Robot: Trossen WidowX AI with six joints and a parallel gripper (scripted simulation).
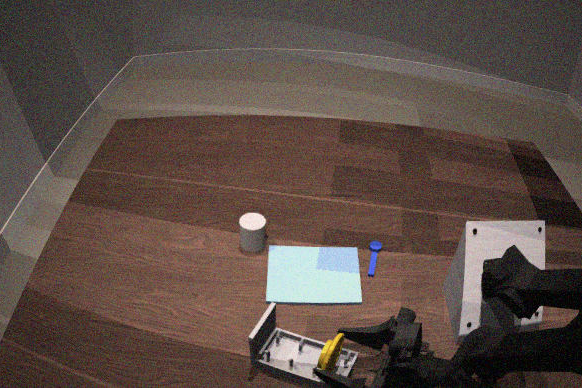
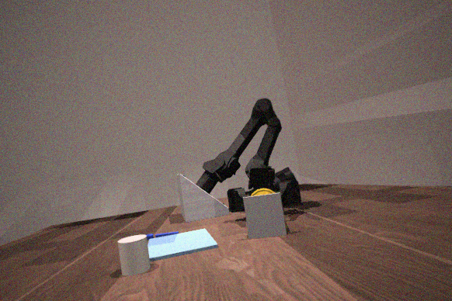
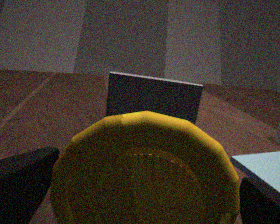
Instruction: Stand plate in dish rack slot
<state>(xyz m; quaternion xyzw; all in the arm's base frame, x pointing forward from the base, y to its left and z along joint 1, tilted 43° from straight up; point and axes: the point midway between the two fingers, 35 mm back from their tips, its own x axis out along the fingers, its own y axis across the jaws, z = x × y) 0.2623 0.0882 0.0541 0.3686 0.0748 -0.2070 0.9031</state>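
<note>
My gripper tip is 1 cm past the yellow plate. Round my gripper tip: beige cylinder (10 cm ahead, 28 cm to the right, 3 cm below); then blue utensil (10 cm behind, 24 cm to the right, 5 cm below); then grey dish rack (3 cm ahead, 1 cm to the right, 3 cm below).
</note>
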